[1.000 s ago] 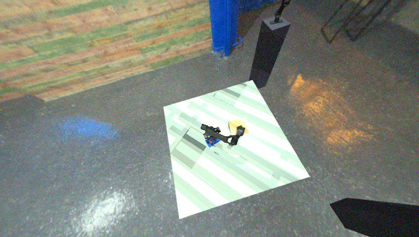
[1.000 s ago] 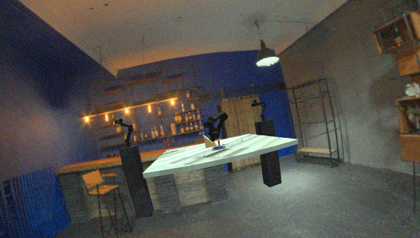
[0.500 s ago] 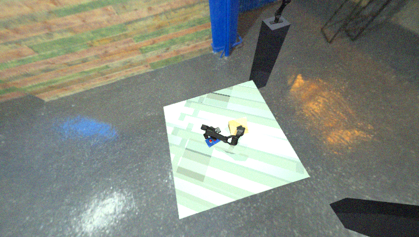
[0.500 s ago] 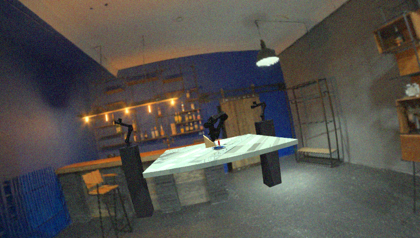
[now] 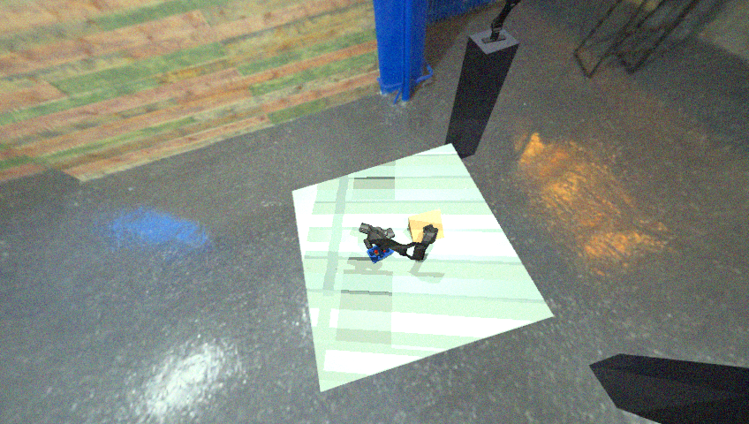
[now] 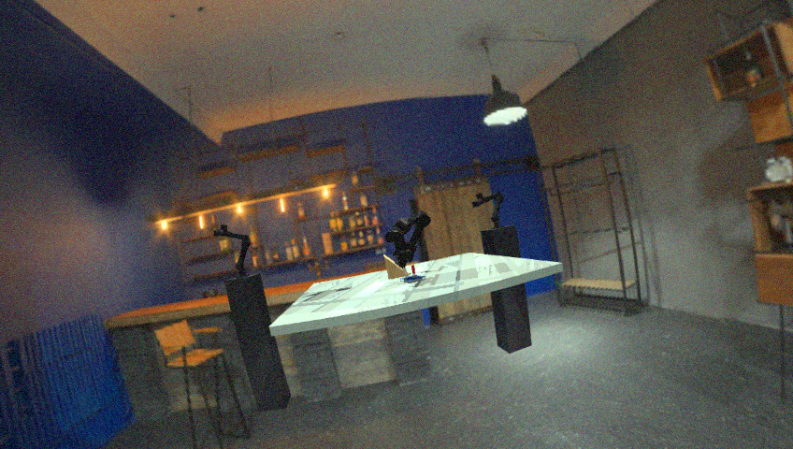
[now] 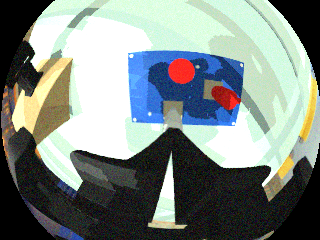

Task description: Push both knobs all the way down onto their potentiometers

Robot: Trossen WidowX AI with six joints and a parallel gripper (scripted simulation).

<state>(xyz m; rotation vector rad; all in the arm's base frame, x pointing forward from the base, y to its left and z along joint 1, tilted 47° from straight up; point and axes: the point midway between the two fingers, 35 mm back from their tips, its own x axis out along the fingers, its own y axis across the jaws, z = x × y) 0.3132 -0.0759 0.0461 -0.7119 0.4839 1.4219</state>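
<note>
Now: gripper tip 4 cm short of the potentiometer, 4 cm to the right of it and 3 cm above it.
</note>
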